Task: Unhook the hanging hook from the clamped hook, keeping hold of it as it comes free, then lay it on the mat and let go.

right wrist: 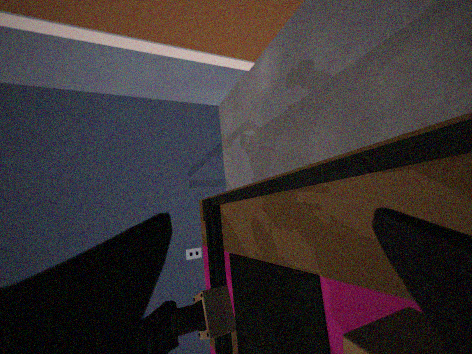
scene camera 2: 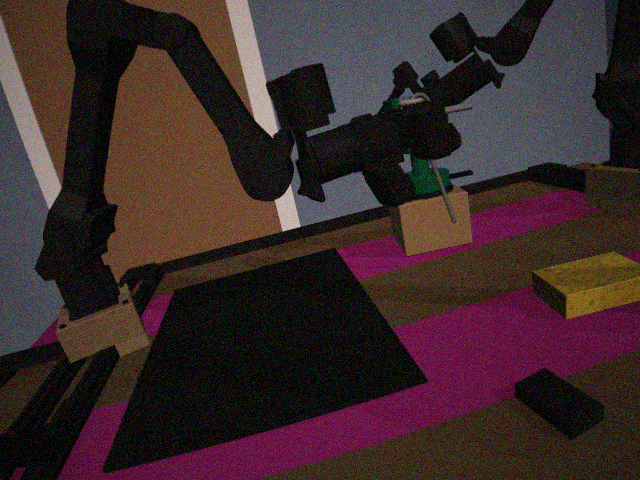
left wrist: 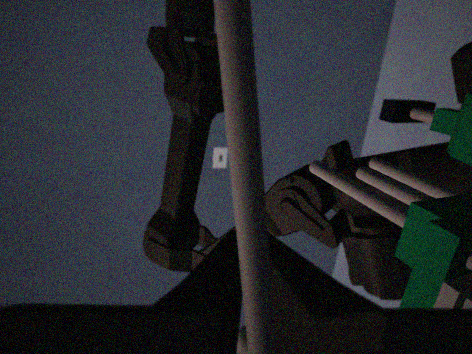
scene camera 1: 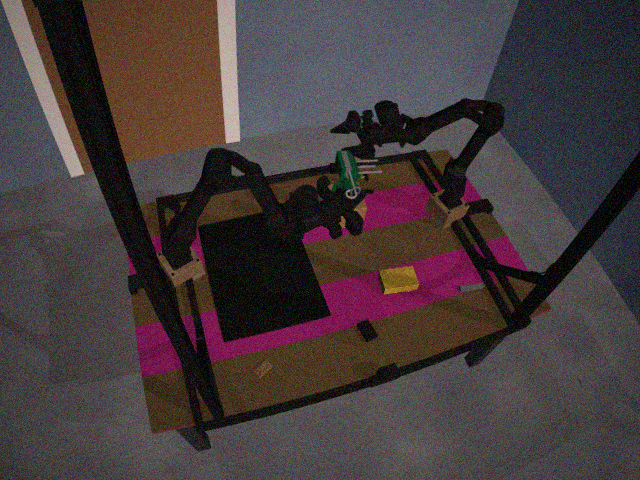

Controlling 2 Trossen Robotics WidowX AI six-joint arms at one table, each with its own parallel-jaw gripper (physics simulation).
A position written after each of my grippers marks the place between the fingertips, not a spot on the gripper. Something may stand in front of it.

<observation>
My left gripper (scene camera 2: 445,117) is shut and touches a hanging hook (left wrist: 234,32). My right gripper (scene camera 2: 391,132) is open and holds nothing. A small black block (scene camera 2: 571,411) rests on the table. Further things: a black mat (scene camera 2: 236,356), a wooden block (scene camera 2: 420,226) and a green clamp (scene camera 2: 423,177).
My left gripper shows as well in the left wrist view (left wrist: 247,242) and in scene camera 1 (scene camera 1: 365,193). My right gripper is seen too in the right wrist view (right wrist: 270,220) and in scene camera 1 (scene camera 1: 335,140). The black mat shows as well in the right wrist view (right wrist: 271,301) and in scene camera 1 (scene camera 1: 259,283). The right wrist view misses the hanging hook: it is out of frame. The right wrist view misses the small black block: it is out of frame.
</observation>
